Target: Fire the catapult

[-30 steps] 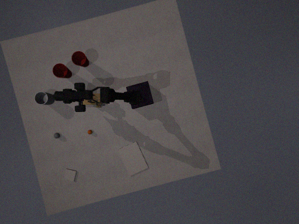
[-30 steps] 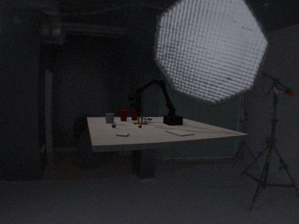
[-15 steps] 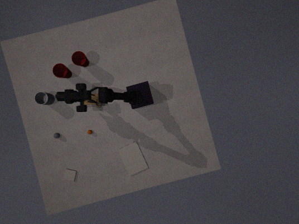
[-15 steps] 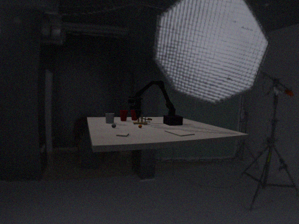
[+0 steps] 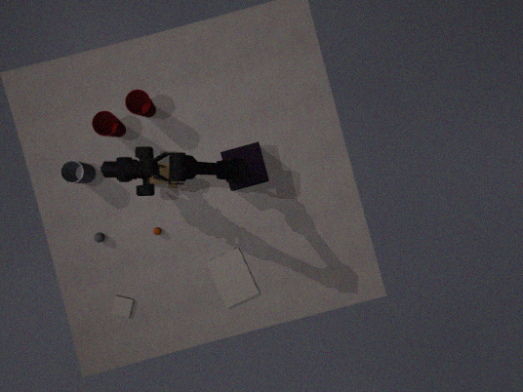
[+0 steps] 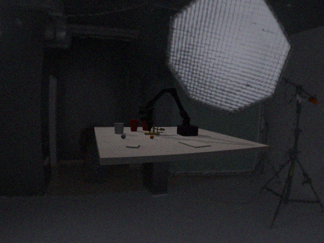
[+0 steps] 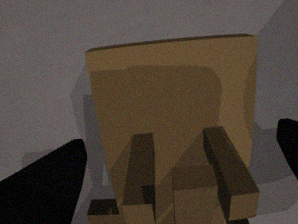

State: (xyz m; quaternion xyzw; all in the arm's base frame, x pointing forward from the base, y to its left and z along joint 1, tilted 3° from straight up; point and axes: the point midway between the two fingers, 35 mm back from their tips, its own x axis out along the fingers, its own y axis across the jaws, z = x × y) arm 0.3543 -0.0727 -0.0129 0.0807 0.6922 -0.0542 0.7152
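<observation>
Right now my gripper tip is 40 mm short of the orange ball, 240 mm to the right of it and 20 mm above it. From my gripper tip the other things lie so: white mug: 280 mm ahead, 60 mm to the right; then wooden catapult: 70 mm behind, 30 mm to the left, 20 mm above; then small grey ball: 270 mm ahead, 210 mm to the left, 10 mm below.
</observation>
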